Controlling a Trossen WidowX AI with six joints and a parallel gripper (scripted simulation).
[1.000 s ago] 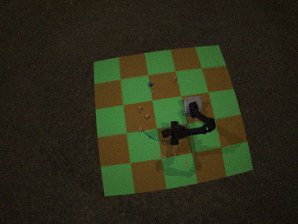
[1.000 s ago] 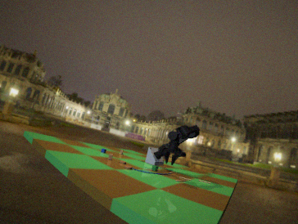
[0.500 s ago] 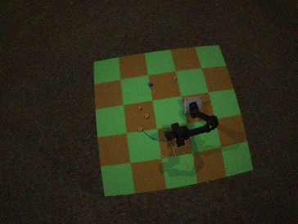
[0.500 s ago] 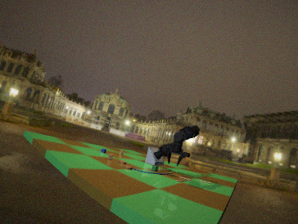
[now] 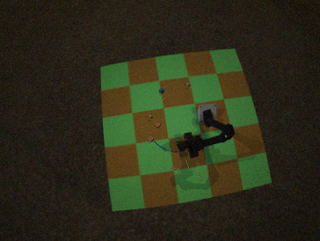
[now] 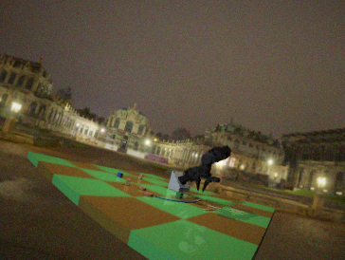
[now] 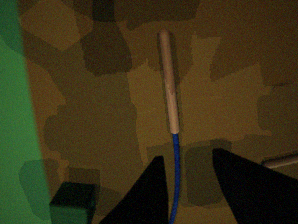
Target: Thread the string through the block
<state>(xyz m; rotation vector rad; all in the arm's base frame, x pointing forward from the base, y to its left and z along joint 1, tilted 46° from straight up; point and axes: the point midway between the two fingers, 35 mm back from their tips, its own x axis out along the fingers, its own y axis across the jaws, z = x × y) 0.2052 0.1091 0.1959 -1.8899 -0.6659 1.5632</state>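
My gripper tip is now 60 mm above the thin wooden stick and 20 mm past it. From my gripper tip the other things lie so: blue object (540 mm to the right, 80 mm ahead, 50 mm below); round wooden button (270 mm ahead, 170 mm to the right, 50 mm below); green block (90 mm to the right, 60 mm ahead, 40 mm below).
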